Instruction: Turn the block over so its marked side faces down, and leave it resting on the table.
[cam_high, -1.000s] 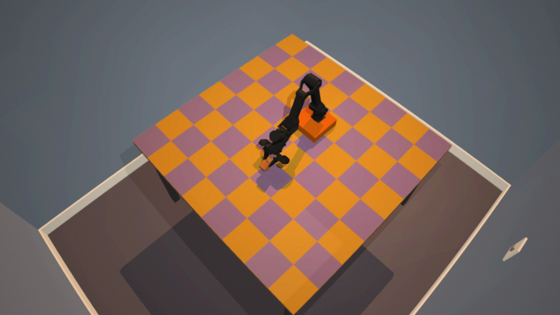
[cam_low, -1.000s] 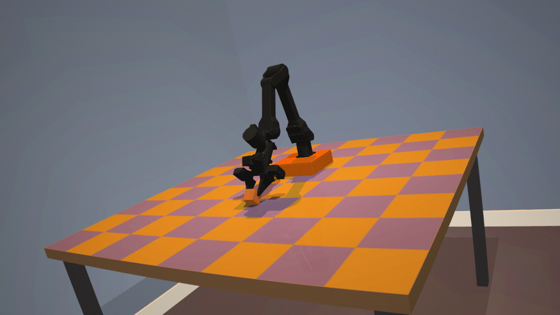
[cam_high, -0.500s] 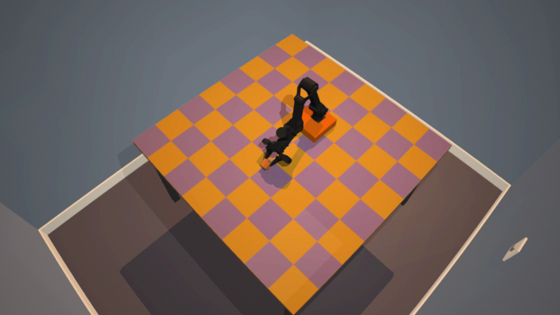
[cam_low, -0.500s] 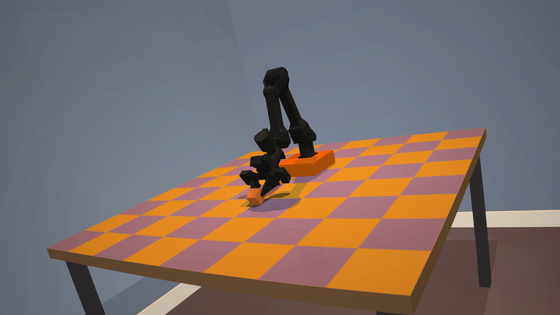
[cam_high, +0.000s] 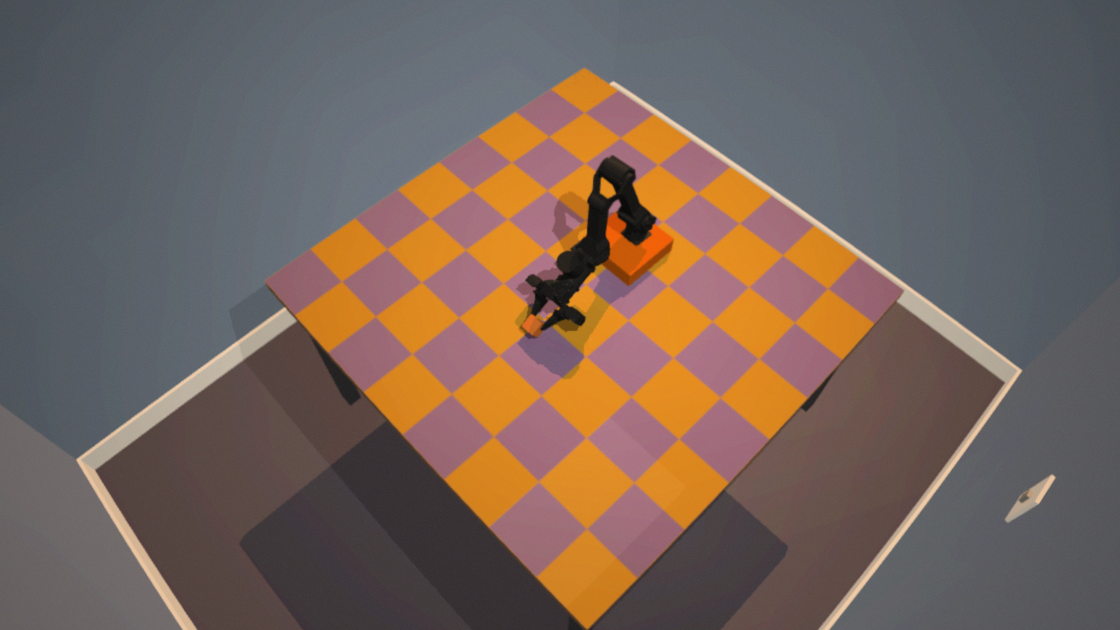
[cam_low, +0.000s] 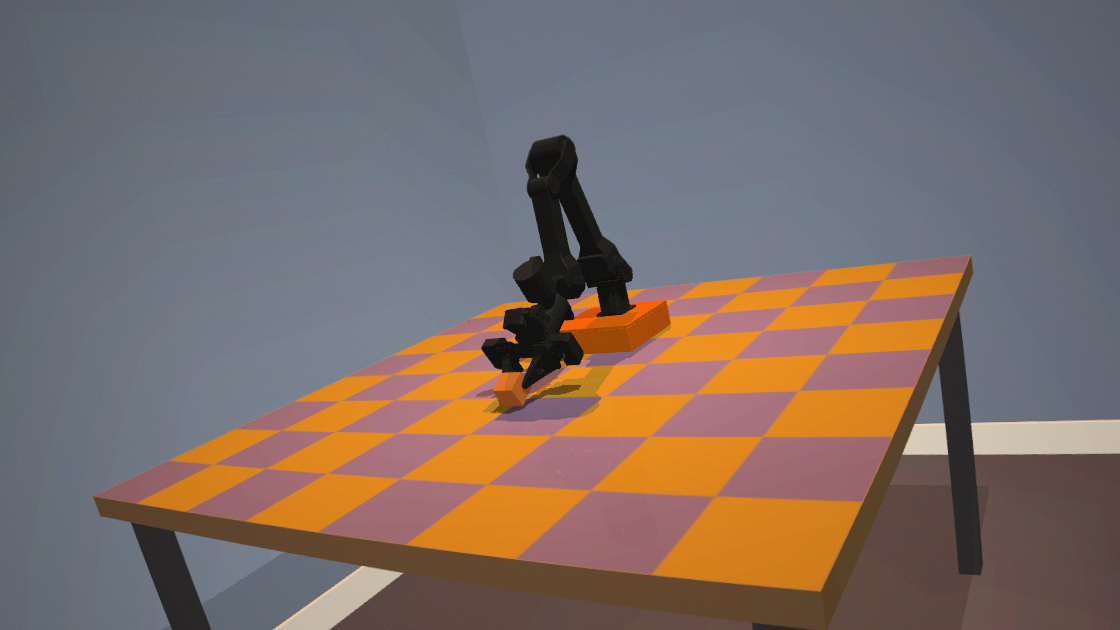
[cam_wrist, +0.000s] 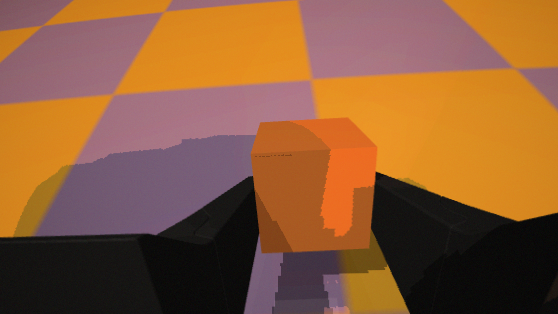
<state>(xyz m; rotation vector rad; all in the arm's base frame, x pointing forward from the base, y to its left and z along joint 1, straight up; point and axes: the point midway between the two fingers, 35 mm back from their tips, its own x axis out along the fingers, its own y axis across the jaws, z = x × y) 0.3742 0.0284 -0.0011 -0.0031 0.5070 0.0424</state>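
Now: gripper tip 1 cm above the small orange block.
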